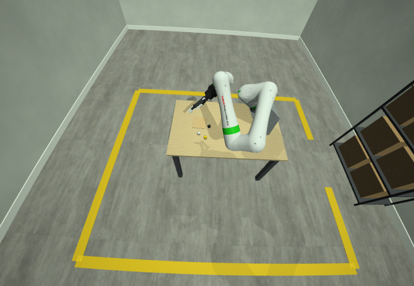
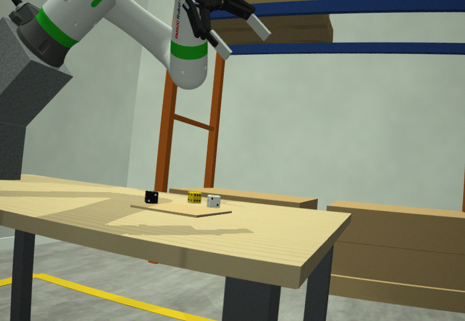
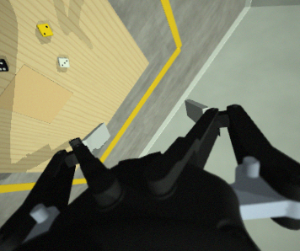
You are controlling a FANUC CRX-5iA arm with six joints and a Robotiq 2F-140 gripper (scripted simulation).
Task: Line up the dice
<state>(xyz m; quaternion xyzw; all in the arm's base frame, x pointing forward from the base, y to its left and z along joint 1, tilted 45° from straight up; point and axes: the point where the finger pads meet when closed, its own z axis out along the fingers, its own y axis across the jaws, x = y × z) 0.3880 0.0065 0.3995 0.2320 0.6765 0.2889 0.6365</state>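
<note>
My hand is 100 mm past the yellow die, 60 mm to the right of it and 360 mm above it. From my hand the other things lie so: black die (160 mm behind, 70 mm to the right, 360 mm below); then tan mat (70 mm behind, 130 mm to the right, 370 mm below); then white die (40 mm behind, 10 mm to the left, 360 mm below).
</note>
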